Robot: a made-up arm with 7 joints.
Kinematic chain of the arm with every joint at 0, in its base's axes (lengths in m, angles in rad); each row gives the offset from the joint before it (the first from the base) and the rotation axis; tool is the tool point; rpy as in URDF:
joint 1: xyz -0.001 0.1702 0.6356 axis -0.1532 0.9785 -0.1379
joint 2: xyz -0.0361 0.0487 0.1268 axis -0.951 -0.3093 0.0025
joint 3: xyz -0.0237 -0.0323 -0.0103 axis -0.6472 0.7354 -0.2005
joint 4: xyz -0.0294 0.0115 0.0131 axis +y
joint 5: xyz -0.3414 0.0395 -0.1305 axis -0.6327 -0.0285 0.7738
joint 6: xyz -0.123 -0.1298 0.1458 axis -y
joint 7: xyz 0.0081 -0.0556 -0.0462 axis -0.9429 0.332 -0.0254
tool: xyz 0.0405 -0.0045 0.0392 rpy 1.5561 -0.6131 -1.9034
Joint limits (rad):
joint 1: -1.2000..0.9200
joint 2: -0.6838..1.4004
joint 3: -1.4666..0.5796
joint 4: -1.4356..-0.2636
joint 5: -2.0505..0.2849
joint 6: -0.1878..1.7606
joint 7: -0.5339..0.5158
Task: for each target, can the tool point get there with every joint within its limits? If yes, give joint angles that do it. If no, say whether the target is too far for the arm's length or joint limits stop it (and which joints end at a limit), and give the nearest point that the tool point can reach.
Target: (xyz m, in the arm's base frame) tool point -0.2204 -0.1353 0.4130
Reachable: yes | joints 0.3528 0.6741 -0.4975 -0.9550 -0.5193 1.4475 0.4305
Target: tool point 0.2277 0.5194 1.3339
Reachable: no: joint limits stop it (at a limit: joint 2, joint 3, joint 4, joint 5, joint 6, joint 7) | nearest point 0.1173 0.6296 1.0726 | short by 0.304 m
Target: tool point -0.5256 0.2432 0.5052
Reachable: yes | joints 0.6682 -0.2677 0.1393 -1.2098 -1.2533 1.2634 0.0478
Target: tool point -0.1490 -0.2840 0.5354
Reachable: yes | joints -0.2939 1.2283 -0.4508 -0.7406 -0.3945 1.1011 0.2477
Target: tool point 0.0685 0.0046 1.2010
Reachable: no: joint limits stop it (at a limit: joint 1, joint 2, joint 3, joint 4, joint 5, joint 7) | nearest point -0.0159 0.0973 1.1995 | short by 0.125 m
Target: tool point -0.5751 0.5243 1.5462
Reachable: no: too far | nearest point -0.3913 0.3804 1.2679 | short by 0.363 m
